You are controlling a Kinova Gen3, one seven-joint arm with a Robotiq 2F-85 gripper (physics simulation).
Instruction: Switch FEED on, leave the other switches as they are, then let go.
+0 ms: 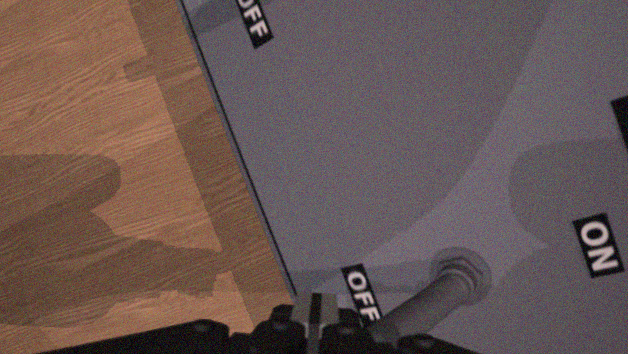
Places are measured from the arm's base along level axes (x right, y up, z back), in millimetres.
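Pixels of known places: gripper, between the fingertips: [315, 321].
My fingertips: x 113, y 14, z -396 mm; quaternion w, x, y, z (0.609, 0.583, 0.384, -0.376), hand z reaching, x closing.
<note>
Ahead of a thing's pixels: the offset from my fingertips to its top centre. "spot": to the spot under its first point. Level surfaces: height alone.
A grey toggle switch has its lever {dz -34, dx +5, dy +32 mm} [431, 299] tilted from its round base toward the OFF label {spot: dz -17, dx +4, dy -24 mm} [362, 294]. The ON label {spot: dz -92, dx +5, dy +18 mm} [598, 245] is on the other side of the base. The name of this switch does not show, so I cannot tell whether it is FEED. My gripper [315, 321] is shut with nothing between its fingers. It is at the bottom middle, left of the lever. The lever's tip is partly hidden by the black gripper parts, and whether they touch cannot be told.
The grey panel {spot: dz -36, dx -59, dy -13 mm} [350, 125] has a dark edge running diagonally beside the wooden table {dy -101 mm} [75, 110]. Another OFF label [256, 22] shows at the top, and part of a black label {spot: dz -107, dx -30, dy +27 mm} [621, 120] shows at the right edge. Shadows fall across panel and table.
</note>
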